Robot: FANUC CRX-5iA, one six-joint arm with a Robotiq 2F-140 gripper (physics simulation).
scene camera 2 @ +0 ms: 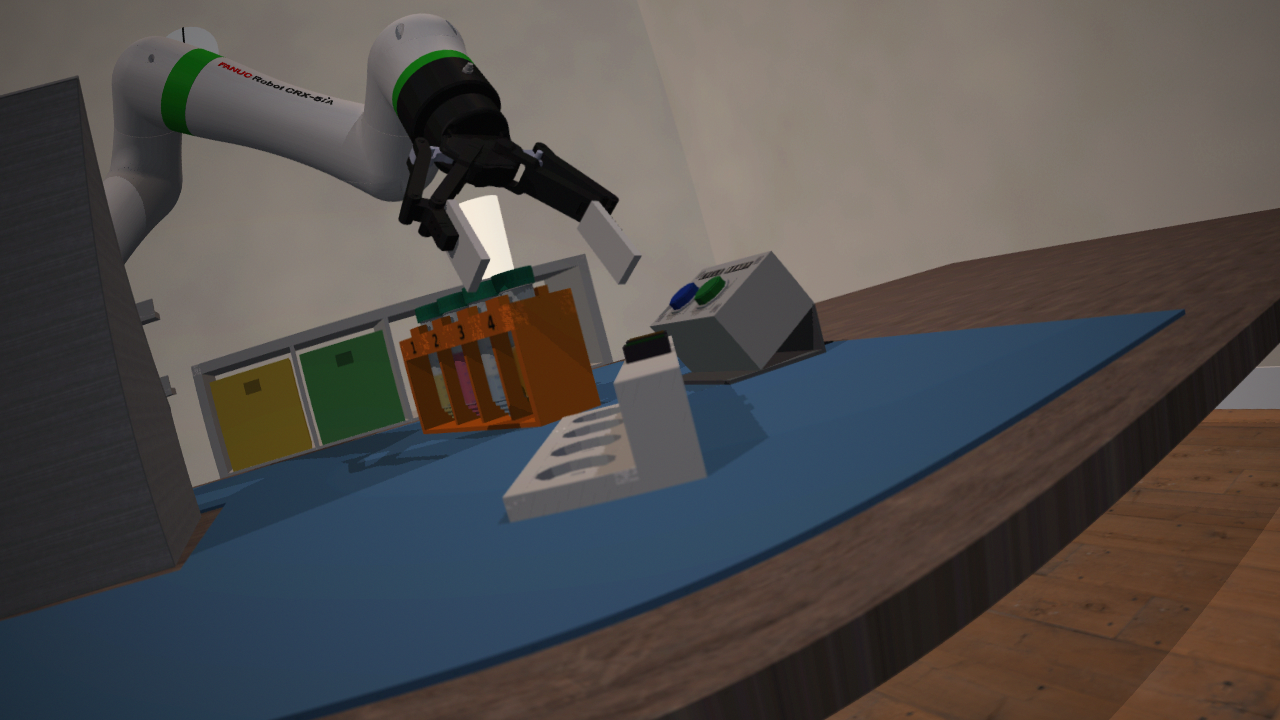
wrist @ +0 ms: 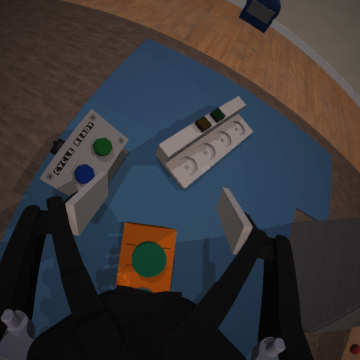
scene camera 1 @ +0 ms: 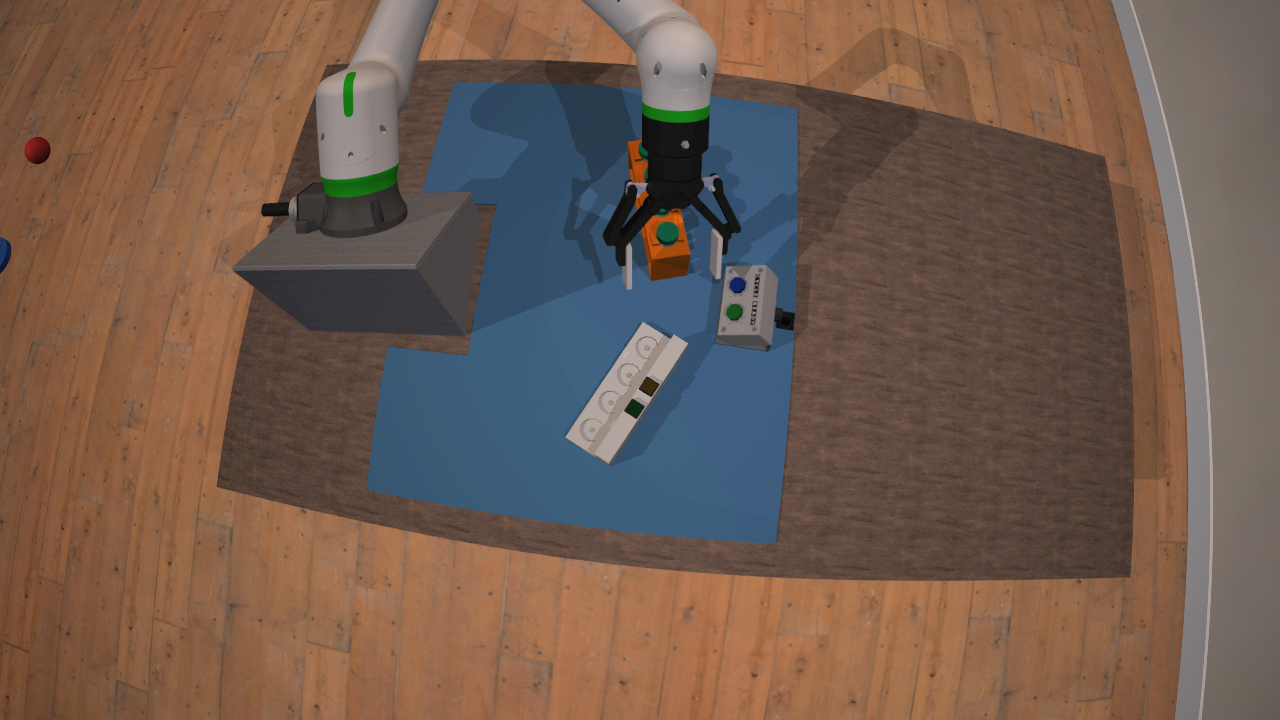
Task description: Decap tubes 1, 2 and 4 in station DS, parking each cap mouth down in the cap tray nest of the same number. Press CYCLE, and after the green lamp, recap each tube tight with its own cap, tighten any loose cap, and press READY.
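Frame: origin at the arm's base, x back, y down, z right, level; centimetres.
Seen in the pictures: gripper, fingertip midpoint: (scene camera 2: 558, 272) (wrist: 163, 191) (scene camera 1: 671, 278); arm's base, link origin: (scene camera 1: 363, 220).
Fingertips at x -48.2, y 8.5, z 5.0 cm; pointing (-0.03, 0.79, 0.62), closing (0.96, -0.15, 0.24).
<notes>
Offsets run from my fingertips to a thing's top centre.
The orange station @(dx +2.8, dy +0.4, dz -14.7 cm) (scene camera 1: 668, 261) (scene camera 2: 568, 358) (wrist: 168, 238) stands upright on the blue mat with green-capped tubes. The cap of tube 4 @(dx +1.0, dy -1.4, dz -7.1 cm) (scene camera 1: 667, 232) (scene camera 2: 512, 279) (wrist: 149, 259) is on its tube, at the end nearest the tray. My gripper (scene camera 1: 672, 279) (scene camera 2: 552, 273) (wrist: 163, 191) is open and empty, above the station's tube 4 end; its body hides part of the row. The white cap tray @(dx +5.9, dy +5.3, dz +15.6 cm) (scene camera 1: 671, 351) (scene camera 2: 572, 497) (wrist: 172, 145) has empty nests. Its amber lamp @(dx +2.5, dy +5.3, dz +15.3 cm) (scene camera 1: 648, 385) (wrist: 203, 123) and green lamp @(dx +4.5, dy +5.3, dz +18.8 cm) (scene camera 1: 634, 408) (wrist: 217, 114) look dark. The blue CYCLE button @(dx -10.4, dy +3.2, dz -1.1 cm) (scene camera 1: 737, 284) (scene camera 2: 683, 296) (wrist: 84, 173) sits beside the green READY button @(dx -10.0, dy +3.2, dz +3.3 cm) (scene camera 1: 733, 311) (scene camera 2: 709, 290) (wrist: 103, 146).
The button box @(dx -12.4, dy +2.3, dz +1.3 cm) (scene camera 1: 747, 333) (scene camera 2: 760, 313) stands close to one finger in scene camera 1. The grey pedestal (scene camera 1: 358, 295) (scene camera 2: 89, 358) (wrist: 325, 270) carries the arm at the left of scene camera 1. Yellow (scene camera 2: 261, 413) and green (scene camera 2: 353, 385) bins show behind the station.
</notes>
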